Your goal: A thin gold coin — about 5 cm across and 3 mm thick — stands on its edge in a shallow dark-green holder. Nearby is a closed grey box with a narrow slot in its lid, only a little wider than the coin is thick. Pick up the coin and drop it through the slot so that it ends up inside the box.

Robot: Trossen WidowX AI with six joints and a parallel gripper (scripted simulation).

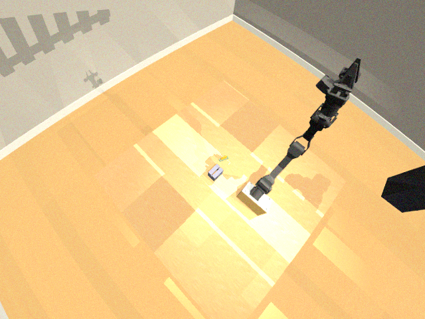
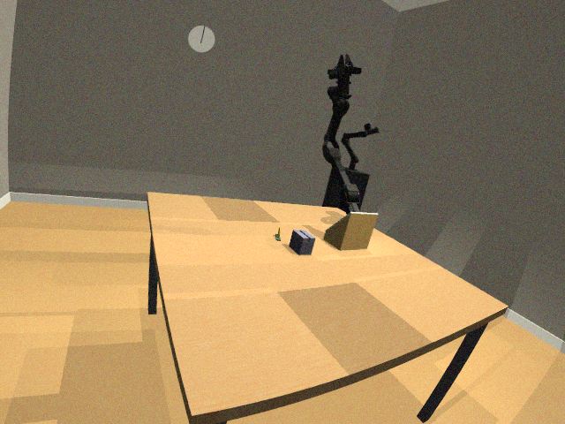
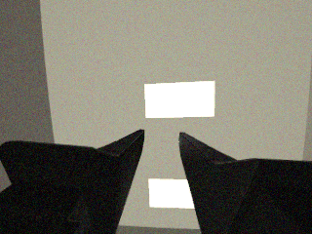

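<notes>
Now: gripper tip 250 mm short of the thin gold coin, 140 mm to the right of it and 870 mm above it.
</notes>
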